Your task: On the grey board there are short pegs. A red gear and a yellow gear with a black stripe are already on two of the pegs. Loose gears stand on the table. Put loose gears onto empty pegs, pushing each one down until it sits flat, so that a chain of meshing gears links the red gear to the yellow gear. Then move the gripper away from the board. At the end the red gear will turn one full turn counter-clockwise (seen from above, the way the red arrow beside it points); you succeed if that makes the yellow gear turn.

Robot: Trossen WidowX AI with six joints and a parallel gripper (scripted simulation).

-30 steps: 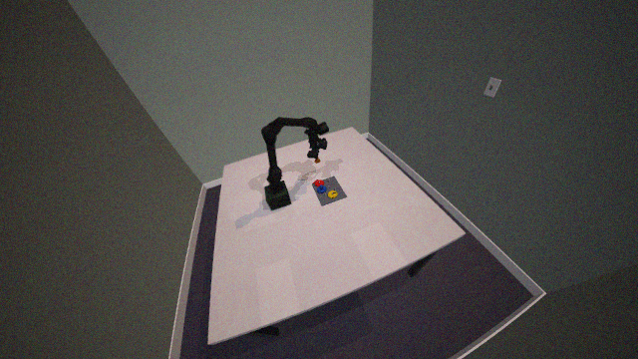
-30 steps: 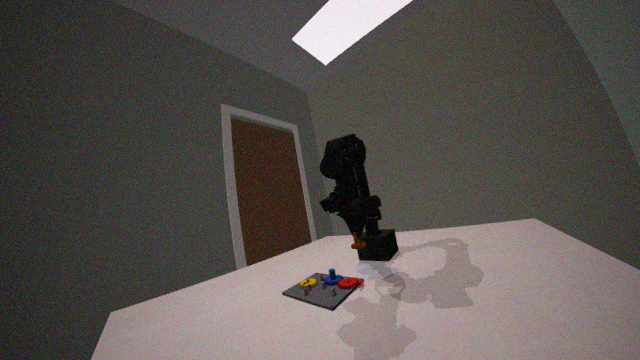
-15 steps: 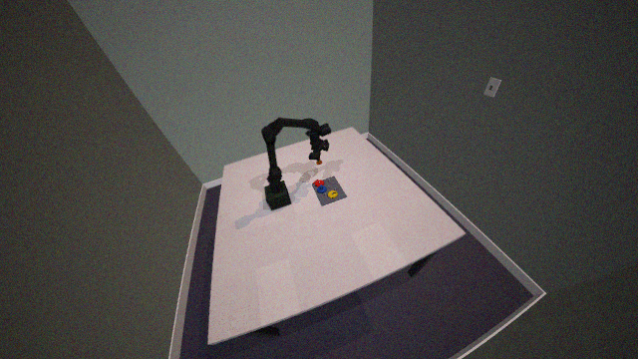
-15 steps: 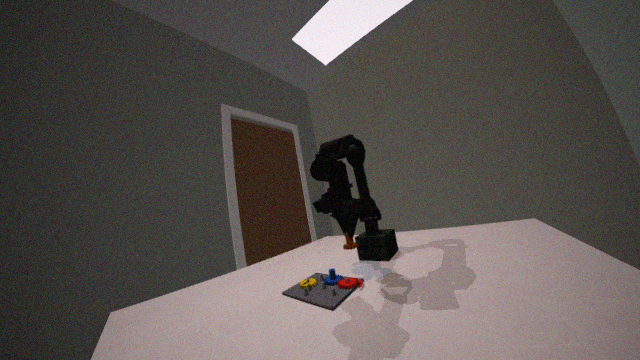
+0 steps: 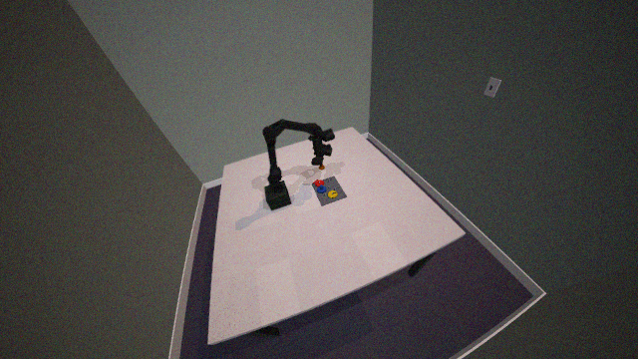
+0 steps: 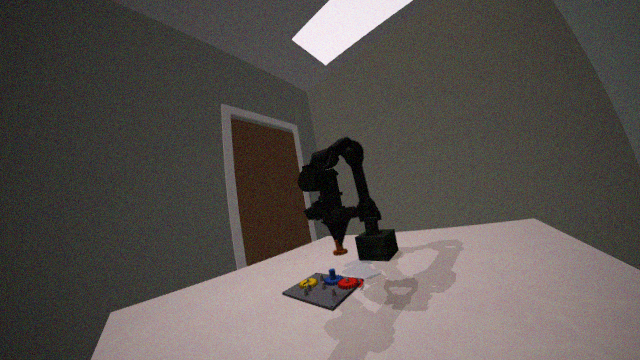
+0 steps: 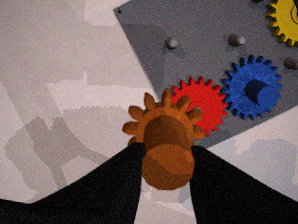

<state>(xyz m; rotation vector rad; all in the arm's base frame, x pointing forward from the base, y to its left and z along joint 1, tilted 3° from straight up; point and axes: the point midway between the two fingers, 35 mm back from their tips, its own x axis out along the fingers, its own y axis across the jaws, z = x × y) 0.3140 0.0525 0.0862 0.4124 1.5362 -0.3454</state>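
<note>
My gripper tip is now 4 cm past the blue gear, 8 cm to the left of it and 12 cm above it. Round my gripper tip: orange gear (1 cm below); red gear (4 cm behind, 2 cm to the right, 13 cm below).
</note>
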